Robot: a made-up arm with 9 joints. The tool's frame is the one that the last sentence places. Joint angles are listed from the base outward.
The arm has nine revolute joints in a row. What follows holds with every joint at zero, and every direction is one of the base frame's.
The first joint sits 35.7 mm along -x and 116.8 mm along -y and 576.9 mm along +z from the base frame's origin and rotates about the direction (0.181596, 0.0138, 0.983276), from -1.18 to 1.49 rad.
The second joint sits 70.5 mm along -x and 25 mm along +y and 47.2 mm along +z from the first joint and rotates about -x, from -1.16 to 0.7 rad.
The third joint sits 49.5 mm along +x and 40 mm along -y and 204 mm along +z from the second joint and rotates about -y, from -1.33 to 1.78 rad.
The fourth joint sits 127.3 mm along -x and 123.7 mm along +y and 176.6 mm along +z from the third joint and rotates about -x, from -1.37 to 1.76 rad.
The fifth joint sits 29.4 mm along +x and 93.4 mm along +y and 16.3 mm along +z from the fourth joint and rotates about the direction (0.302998, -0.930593, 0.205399), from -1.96 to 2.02 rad.
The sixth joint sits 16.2 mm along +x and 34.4 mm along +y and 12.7 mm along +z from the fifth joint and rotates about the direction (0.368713, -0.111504, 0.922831), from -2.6 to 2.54 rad.
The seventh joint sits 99 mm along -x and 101.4 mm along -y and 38.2 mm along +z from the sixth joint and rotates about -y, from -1.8 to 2.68 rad.
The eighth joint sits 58 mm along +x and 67 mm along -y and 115.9 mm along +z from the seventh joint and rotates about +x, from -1.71 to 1.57 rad.
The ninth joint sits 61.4 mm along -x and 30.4 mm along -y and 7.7 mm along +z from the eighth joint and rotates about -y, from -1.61 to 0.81 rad.
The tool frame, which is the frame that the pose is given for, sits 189.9 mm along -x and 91 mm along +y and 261.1 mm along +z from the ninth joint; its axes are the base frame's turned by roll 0.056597, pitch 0.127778 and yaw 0.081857 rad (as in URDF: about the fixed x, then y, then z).
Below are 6 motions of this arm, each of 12 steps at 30 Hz.
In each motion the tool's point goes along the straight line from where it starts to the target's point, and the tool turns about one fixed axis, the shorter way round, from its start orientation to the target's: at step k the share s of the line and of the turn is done. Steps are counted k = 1, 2, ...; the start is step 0. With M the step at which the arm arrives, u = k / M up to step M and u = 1 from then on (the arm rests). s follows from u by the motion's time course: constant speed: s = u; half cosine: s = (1 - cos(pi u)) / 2; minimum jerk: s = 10 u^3 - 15 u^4 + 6 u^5.
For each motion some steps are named. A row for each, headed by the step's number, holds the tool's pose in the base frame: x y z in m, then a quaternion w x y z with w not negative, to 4 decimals.
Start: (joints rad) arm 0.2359 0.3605 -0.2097 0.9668 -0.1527 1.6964 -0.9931 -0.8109 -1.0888
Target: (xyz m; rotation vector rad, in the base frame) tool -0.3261 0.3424 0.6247 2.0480 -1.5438 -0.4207
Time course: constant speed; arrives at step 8
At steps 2, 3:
2: -0.2779 0.3486 0.7381 0.1560 0.8062 -0.5205 -0.2341
3: -0.2859 0.3476 0.7192 0.1750 0.7997 -0.5300 -0.2214

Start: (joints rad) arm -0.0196 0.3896 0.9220 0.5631 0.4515 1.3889 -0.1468 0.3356 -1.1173
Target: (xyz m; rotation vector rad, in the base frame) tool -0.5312 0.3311 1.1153 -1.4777 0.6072 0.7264
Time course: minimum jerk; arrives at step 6
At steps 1, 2, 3, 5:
1: -0.4911 0.4212 1.0709 0.5704 -0.6881 0.3216 0.3126
2: -0.4983 0.4049 1.0789 0.5832 -0.6813 0.3118 0.3139
3: -0.5104 0.3778 1.0923 0.6042 -0.6694 0.2952 0.3158
5: -0.5297 0.3344 1.1137 0.6367 -0.6492 0.2682 0.3182

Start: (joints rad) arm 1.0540 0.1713 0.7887 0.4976 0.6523 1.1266 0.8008 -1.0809 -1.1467
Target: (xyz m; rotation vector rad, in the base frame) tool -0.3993 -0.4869 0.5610 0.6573 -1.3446 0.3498
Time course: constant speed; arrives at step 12
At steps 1, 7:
1: -0.3687 -0.5193 0.7913 0.6441 0.0161 -0.6494 0.4040
7: -0.3854 -0.5016 0.6657 0.6977 0.1724 -0.6386 0.2751

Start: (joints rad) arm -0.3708 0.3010 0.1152 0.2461 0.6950 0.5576 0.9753 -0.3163 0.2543
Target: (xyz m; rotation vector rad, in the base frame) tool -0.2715 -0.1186 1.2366 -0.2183 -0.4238 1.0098
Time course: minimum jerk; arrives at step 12
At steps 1, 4, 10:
1: -0.3745 -0.0565 0.7543 0.6068 -0.1725 -0.7184 0.2932
4: -0.3533 -0.0693 0.8535 0.6790 -0.1630 -0.6282 0.3432
10: -0.2752 -0.1164 1.2194 0.8446 -0.1069 -0.2221 0.4752

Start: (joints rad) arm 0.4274 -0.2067 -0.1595 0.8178 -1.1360 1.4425 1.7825 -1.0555 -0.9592
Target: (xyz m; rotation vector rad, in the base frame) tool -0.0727 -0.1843 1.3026 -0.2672 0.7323 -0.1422
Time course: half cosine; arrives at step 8
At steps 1, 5, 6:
1: -0.1820 -0.1504 1.3181 0.9627 -0.1361 0.2334 -0.0128
5: -0.1078 -0.1734 1.3076 0.9375 -0.1323 0.3178 -0.0512
6: -0.0893 -0.1791 1.3050 0.9299 -0.1312 0.3383 -0.0607

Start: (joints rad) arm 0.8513 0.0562 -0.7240 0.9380 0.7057 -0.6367 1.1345 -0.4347 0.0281
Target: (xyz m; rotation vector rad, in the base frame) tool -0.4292 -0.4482 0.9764 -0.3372 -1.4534 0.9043
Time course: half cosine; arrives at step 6
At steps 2, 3, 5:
2: -0.4811 -0.4221 0.9694 0.6420 -0.1780 -0.6353 0.3905
3: -0.4638 -0.4308 0.9717 0.6424 -0.1681 -0.6363 0.3927
5: -0.4338 -0.4459 0.9758 0.6430 -0.1507 -0.6378 0.3964

